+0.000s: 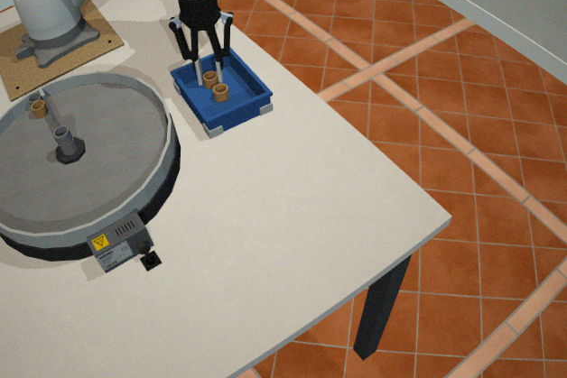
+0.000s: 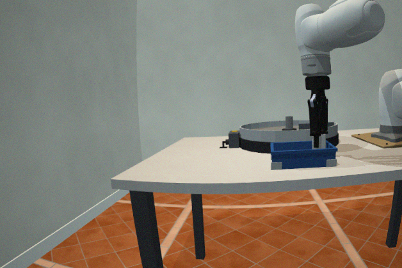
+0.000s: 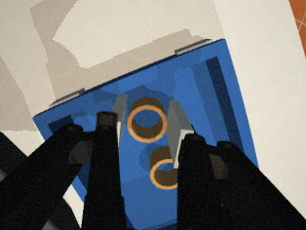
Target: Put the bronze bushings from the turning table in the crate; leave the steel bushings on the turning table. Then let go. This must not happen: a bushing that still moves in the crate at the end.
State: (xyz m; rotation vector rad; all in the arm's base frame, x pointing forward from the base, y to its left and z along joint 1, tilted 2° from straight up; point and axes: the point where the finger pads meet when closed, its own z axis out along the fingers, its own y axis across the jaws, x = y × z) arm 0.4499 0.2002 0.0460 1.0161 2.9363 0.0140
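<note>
Now: hand 50 mm short of the crate, 20 mm above it and 10 mm to the left of it.
</note>
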